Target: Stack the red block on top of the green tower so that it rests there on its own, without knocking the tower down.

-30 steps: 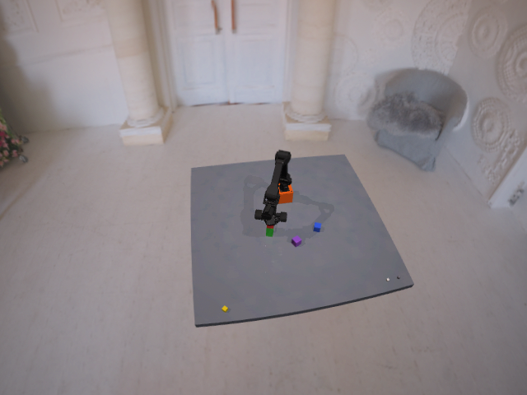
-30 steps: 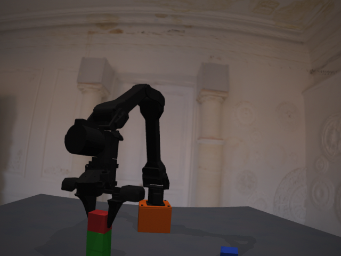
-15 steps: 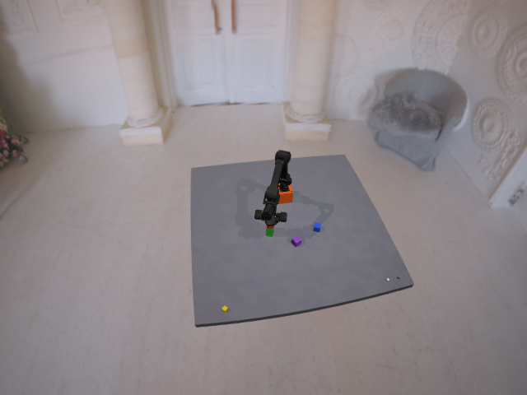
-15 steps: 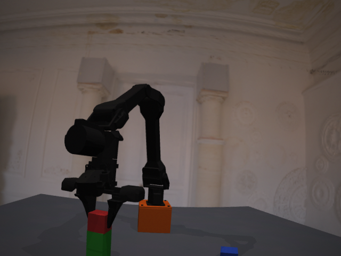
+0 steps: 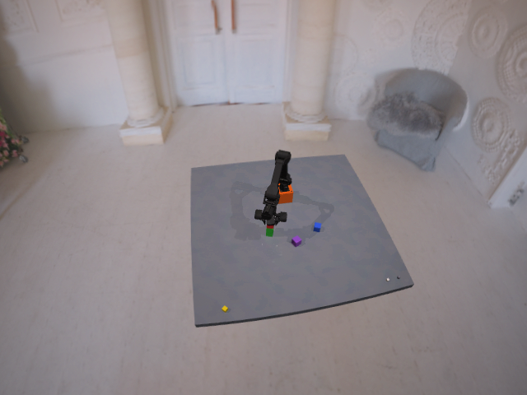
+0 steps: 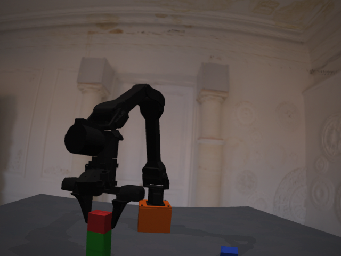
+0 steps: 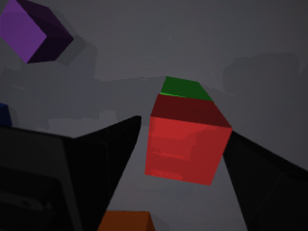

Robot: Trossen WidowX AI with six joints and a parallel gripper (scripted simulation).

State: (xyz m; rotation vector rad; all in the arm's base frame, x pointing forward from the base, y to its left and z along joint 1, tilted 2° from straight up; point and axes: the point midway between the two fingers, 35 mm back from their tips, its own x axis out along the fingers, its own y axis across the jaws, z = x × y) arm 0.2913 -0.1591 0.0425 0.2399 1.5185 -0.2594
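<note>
Now: the red block 10 mm above my gripper tip. The rest, counted from my gripper tip: blue block (20 mm ahead, 310 mm to the left, 70 mm below); then purple block (100 mm ahead, 140 mm to the left, 70 mm below); then small yellow block (470 mm ahead, 350 mm to the right, 80 mm below).
</note>
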